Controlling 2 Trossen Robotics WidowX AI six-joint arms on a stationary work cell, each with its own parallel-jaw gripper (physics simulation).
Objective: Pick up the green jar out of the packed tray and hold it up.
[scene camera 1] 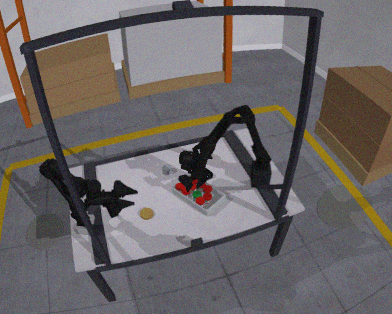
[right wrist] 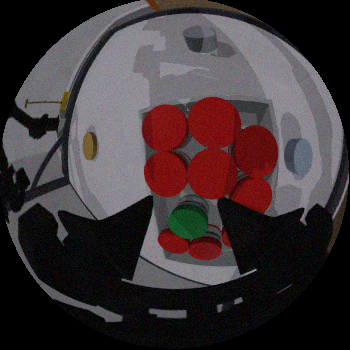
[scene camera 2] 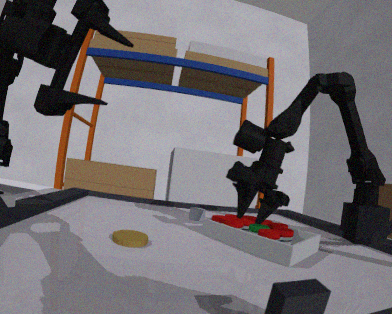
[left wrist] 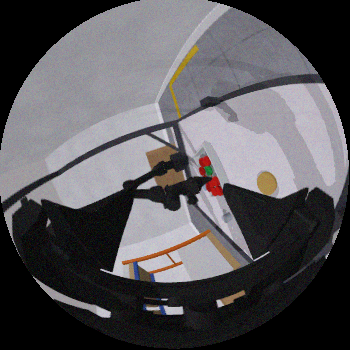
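Pixels of known places: left gripper, between the fingertips: (scene camera 1: pixel 136 198) (scene camera 2: pixel 119 74) (left wrist: pixel 179 189); right gripper, between the fingertips: (scene camera 1: pixel 192 190) (right wrist: pixel 186 200) (scene camera 2: pixel 248 222) (left wrist: pixel 209 177); left arm's base, origin of its link: (right wrist: pixel 57 123); right arm's base, origin of its link: (scene camera 1: pixel 261 166) (scene camera 2: pixel 365 205) (left wrist: pixel 172 163).
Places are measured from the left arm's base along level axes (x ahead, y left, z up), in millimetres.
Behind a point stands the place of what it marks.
Note:
The green jar (scene camera 1: pixel 197 194) {x 577, y 206, z 1 mm} (scene camera 2: pixel 258 228) {x 571, y 188, z 1 mm} (left wrist: pixel 208 171) {x 566, y 210, z 2 mm} (right wrist: pixel 188 221) {x 572, y 216, z 2 mm} stands in the light grey tray (scene camera 1: pixel 218 205) {x 682, y 162, z -35 mm} (scene camera 2: pixel 260 245) {x 573, y 145, z -23 mm}, among several red-lidded jars (right wrist: pixel 214 122) {x 519, y 300, z 2 mm}. My right gripper (scene camera 2: pixel 250 220) {x 551, y 233, z 3 mm} (right wrist: pixel 186 200) {x 551, y 233, z 3 mm} is partly open and empty. It points down over the tray, fingertips low, close to lid height. In the right wrist view the green lid shows between its two fingers; whether they touch any jar cannot be told. My left gripper (scene camera 1: pixel 135 197) {x 332, y -24, z 227 mm} (scene camera 2: pixel 119 75) {x 332, y -24, z 227 mm} is wide open and empty, away from the tray. The green jar's lower body is mostly hidden.
A yellow-brown disc (scene camera 1: pixel 146 213) {x 323, y 104, z -34 mm} (scene camera 2: pixel 130 238) {x 331, y 90, z -34 mm} (left wrist: pixel 267 183) {x 317, y 102, z -34 mm} (right wrist: pixel 90 146) {x 341, y 121, z -34 mm} lies on the table between the left gripper and the tray. A grey cylinder (scene camera 2: pixel 196 214) {x 406, y 395, z -25 mm} (right wrist: pixel 200 39) {x 421, y 402, z -15 mm} stands behind the tray. A blue-grey cylinder (right wrist: pixel 299 157) {x 622, y 372, z -22 mm} stands beside the tray in the right wrist view.

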